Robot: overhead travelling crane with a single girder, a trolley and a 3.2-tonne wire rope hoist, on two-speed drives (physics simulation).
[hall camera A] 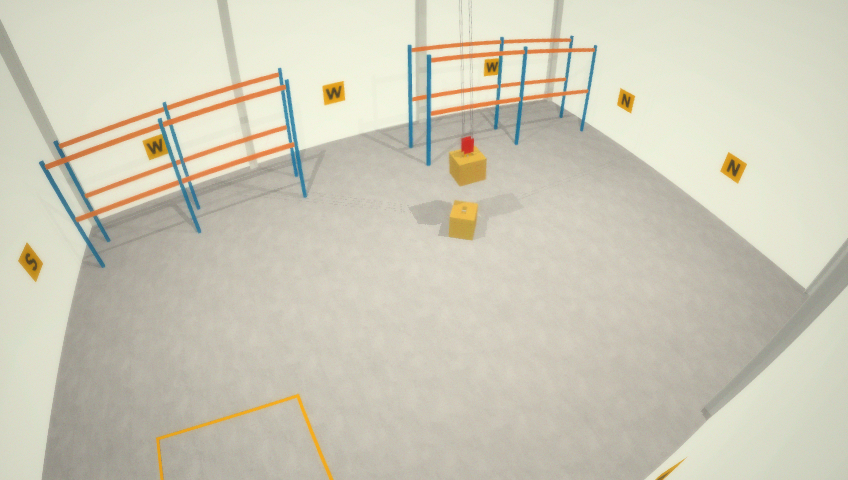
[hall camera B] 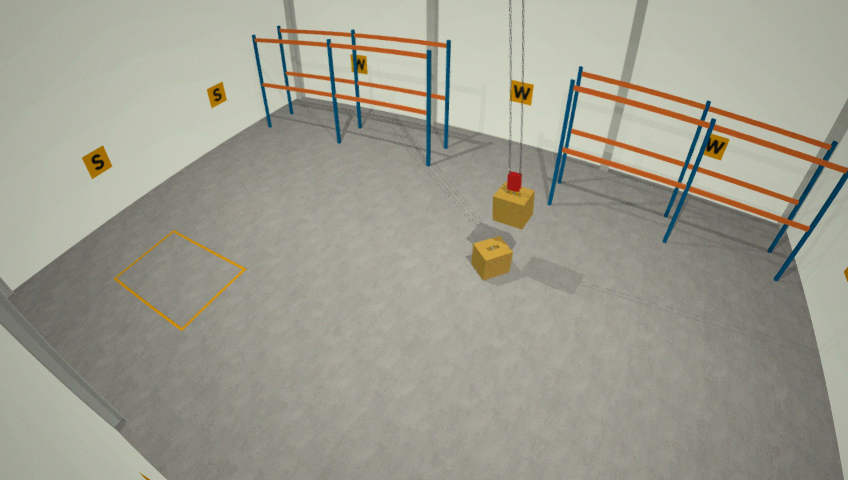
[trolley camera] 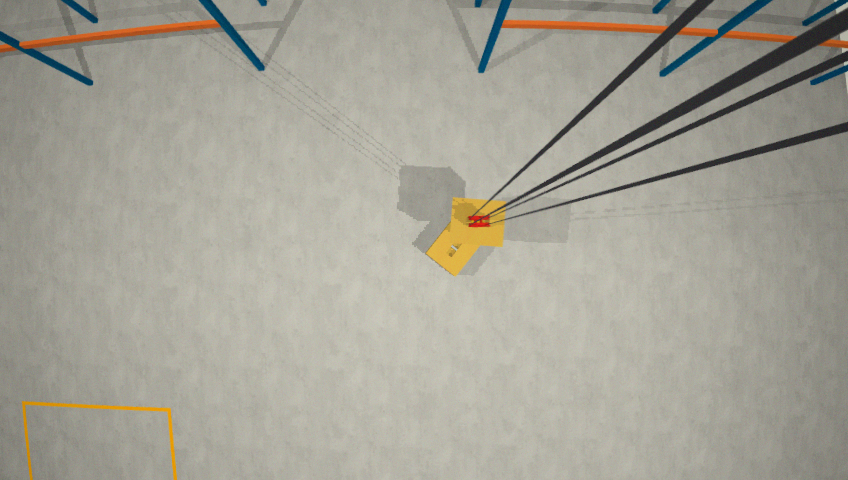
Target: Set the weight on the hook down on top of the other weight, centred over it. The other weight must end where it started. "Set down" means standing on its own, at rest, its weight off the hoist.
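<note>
A yellow weight (hall camera A: 467, 168) (hall camera B: 512, 207) (trolley camera: 489, 235) hangs upright in the air under the red hook block, my gripper (hall camera A: 467, 145) (hall camera B: 514, 182) (trolley camera: 479, 221), which is shut on it. The other yellow weight (hall camera A: 462, 221) (hall camera B: 492, 260) (trolley camera: 447, 256) stands on the floor below, turned at an angle to the hanging one. In the trolley view the hanging weight covers its upper right part, so the two overlap but are not centred. In both hall views a gap shows between the hanging weight and the standing one. The hook's grip itself is too small to make out.
Two racks with blue posts stand by the W wall: one rack (hall camera A: 428, 110) (hall camera B: 689, 181) (trolley camera: 493, 36) and another rack (hall camera A: 179, 175) (hall camera B: 428, 107) (trolley camera: 232, 35). A yellow outlined rectangle (hall camera A: 227, 416) (hall camera B: 144, 254) (trolley camera: 96, 406) is marked on the floor, away from both weights.
</note>
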